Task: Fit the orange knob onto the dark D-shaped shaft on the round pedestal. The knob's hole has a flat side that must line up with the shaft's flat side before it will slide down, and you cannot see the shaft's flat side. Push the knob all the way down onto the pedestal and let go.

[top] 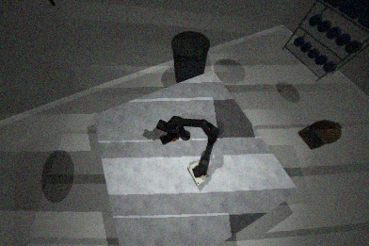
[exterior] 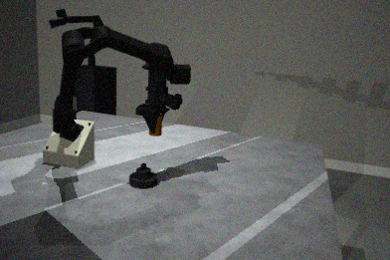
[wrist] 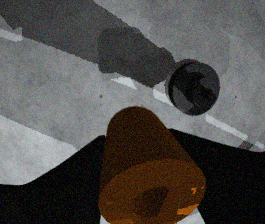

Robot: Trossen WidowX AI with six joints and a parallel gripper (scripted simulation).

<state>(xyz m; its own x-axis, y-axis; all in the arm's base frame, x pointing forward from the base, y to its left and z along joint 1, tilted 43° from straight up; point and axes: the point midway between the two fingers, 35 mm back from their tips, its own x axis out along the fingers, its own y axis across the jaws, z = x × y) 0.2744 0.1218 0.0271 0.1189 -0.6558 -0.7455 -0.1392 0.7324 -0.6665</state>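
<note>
Now: the round pedestal 20 mm ahead of my gripper tip, 110 mm to the right of it and 100 mm below it. From my gripper tip the other things lie so: orange knob 20 mm above.
</note>
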